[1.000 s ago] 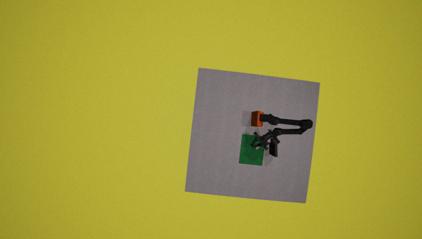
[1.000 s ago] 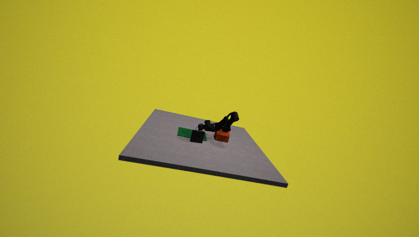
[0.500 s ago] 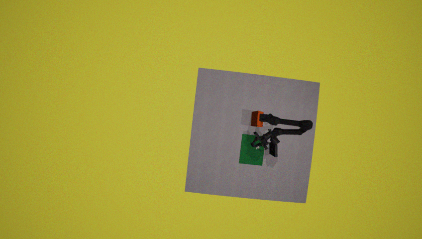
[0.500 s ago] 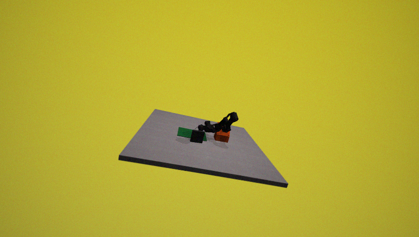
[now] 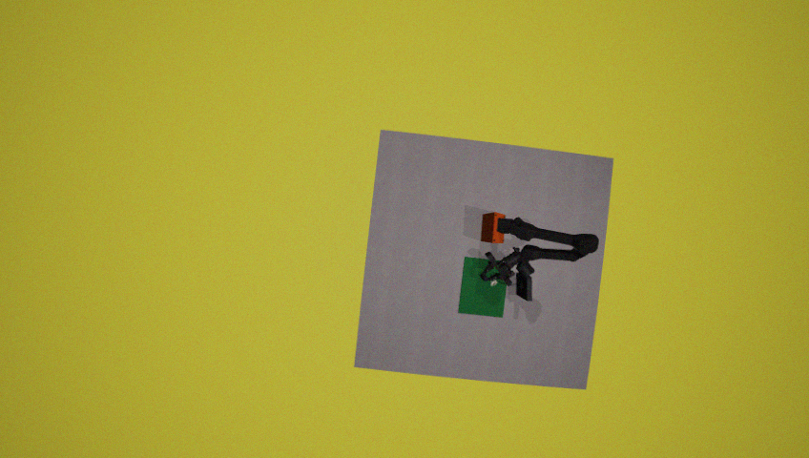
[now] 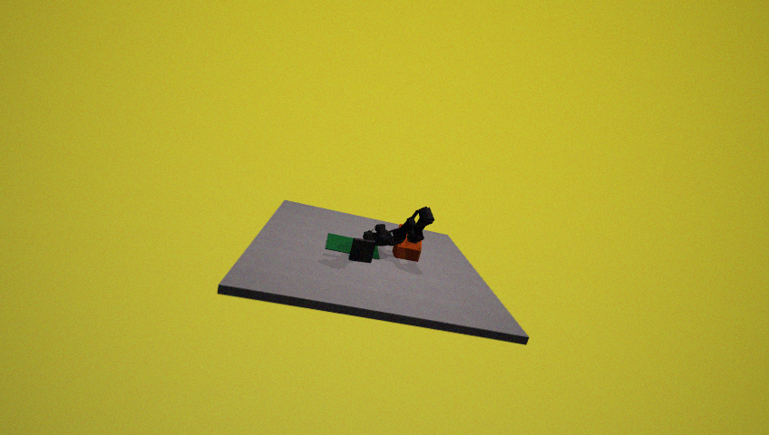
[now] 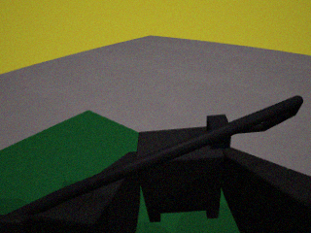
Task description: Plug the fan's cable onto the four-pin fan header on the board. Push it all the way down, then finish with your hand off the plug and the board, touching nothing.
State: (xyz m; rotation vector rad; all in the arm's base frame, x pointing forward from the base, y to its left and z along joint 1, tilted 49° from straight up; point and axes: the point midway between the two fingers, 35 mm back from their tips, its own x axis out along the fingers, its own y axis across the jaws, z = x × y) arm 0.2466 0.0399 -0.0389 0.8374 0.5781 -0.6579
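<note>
Right now the green board is 9 cm below my gripper tip, 6 cm ahead of it and 3 cm to the left of it. From my gripper tip the other things lie so: black fan (21 cm to the left, 2 cm below, 2 cm ahead); then fan plug (1 cm below); then white four-pin header (8 cm to the left, 8 cm below, 3 cm ahead).
</note>
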